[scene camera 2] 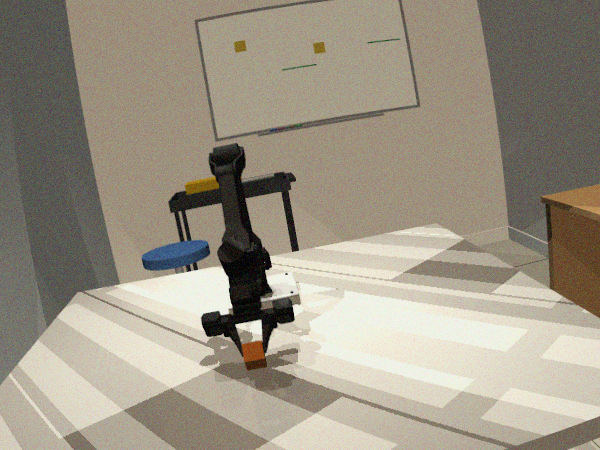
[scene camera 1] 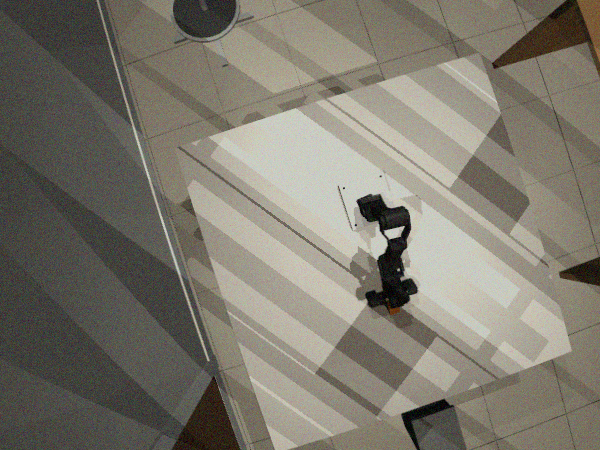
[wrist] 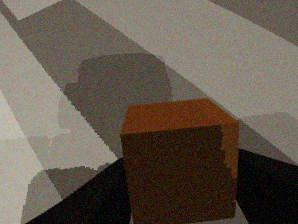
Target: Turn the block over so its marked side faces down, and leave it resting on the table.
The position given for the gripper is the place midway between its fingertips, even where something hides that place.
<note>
In view: the gripper (scene camera 2: 254,354) and a block (wrist: 183,154).
The gripper is seen too in the wrist view (wrist: 177,162).
</note>
